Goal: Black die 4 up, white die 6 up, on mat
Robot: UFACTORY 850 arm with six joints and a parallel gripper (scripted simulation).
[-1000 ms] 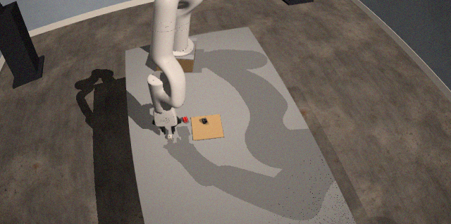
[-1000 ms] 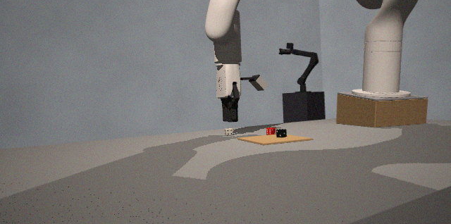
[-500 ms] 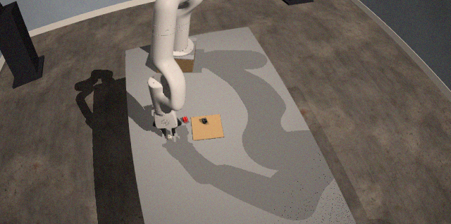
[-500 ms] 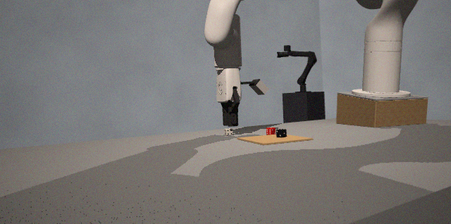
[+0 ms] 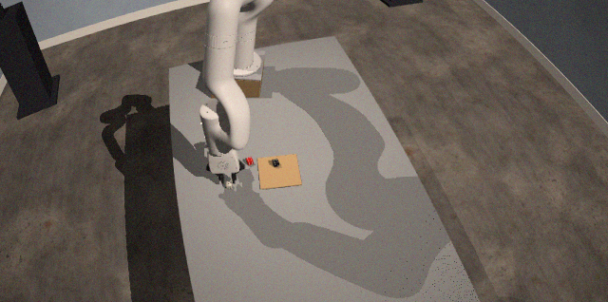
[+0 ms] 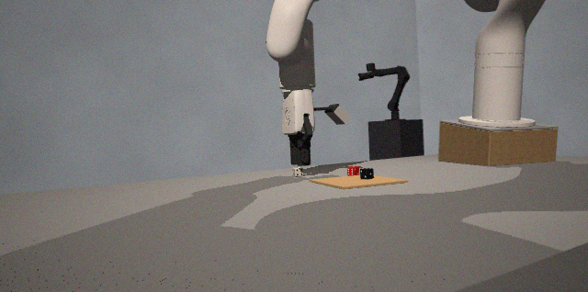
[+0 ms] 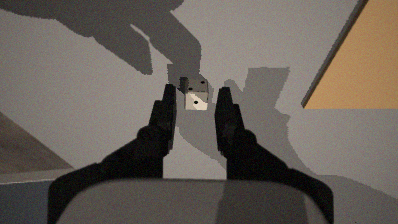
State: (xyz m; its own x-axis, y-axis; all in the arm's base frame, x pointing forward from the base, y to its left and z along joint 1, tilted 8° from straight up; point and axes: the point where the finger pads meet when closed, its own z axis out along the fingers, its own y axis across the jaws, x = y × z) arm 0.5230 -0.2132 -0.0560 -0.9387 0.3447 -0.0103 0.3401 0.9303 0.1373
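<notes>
My gripper is now 4 cm above the white die and 1 cm short of it. Also, from my hand: tan mat (18 cm to the left, 4 cm below, 1 cm ahead); red die (10 cm to the left, 7 cm behind, 4 cm below); black die (18 cm to the left, 3 cm below, 2 cm behind).
</notes>
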